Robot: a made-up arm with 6 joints.
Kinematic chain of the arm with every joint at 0, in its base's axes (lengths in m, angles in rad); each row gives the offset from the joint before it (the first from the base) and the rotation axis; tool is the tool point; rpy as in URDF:
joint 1: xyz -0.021 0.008 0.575 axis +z
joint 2: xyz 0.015 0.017 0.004 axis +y
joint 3: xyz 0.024 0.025 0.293 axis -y
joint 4: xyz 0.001 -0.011 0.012 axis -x
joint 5: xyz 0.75 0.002 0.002 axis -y
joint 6: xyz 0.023 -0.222 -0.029 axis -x
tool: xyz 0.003 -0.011 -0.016 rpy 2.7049 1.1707 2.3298
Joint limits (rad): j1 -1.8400..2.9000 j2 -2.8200..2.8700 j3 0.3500..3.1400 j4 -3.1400..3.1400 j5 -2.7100..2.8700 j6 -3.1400..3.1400
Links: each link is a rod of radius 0.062 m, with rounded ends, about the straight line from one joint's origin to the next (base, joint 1, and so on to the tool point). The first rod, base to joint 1, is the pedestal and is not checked.
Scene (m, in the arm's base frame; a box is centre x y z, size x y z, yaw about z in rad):
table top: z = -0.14
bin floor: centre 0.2 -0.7 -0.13 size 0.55 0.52 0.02 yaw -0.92
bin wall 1: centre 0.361 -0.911 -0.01 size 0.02 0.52 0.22 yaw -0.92
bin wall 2: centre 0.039 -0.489 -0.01 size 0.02 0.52 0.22 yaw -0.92
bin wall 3: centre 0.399 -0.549 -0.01 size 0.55 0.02 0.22 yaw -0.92
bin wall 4: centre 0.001 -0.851 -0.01 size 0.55 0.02 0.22 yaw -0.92
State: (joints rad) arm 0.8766 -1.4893 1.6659 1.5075 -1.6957 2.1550
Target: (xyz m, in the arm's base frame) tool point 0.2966 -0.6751 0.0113
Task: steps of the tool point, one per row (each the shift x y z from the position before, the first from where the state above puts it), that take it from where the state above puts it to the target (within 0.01 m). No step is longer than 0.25 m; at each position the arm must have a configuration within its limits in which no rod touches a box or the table.
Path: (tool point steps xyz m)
1: 0.1988 -0.1298 0.0023
2: 0.2233 -0.0799 0.0023
3: 0.2355 -0.0258 0.0023
4: 0.2351 0.0297 0.0021
5: 0.0364 0.0797 -0.1448
6: 0.0222 0.1024 -0.1267
7: 0.0072 0.1195 -0.1056

